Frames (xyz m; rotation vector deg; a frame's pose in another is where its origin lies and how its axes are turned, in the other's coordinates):
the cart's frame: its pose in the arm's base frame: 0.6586 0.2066 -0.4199 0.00 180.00 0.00
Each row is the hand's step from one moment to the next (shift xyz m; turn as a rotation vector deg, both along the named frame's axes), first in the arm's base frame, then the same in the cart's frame.
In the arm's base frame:
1: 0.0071 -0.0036 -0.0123 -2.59 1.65 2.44
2: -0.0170 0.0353 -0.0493 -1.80 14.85 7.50
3: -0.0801 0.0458 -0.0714 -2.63 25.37 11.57
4: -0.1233 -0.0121 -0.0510 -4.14 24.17 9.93
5: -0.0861 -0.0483 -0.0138 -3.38 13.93 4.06
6: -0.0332 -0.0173 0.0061 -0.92 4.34 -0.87
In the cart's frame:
1: -0.0071 -0.0036 0.0123 2.59 1.65 -2.44
2: 0.0170 0.0353 0.0493 1.80 14.85 -7.50
3: 0.0801 0.0458 0.0714 2.63 25.37 -11.57
4: 0.1233 -0.0121 0.0510 4.14 24.17 -9.93
5: 0.0861 -0.0483 0.0138 3.38 13.93 -4.06
6: 0.0332 -0.0173 -0.0061 0.92 4.34 0.87

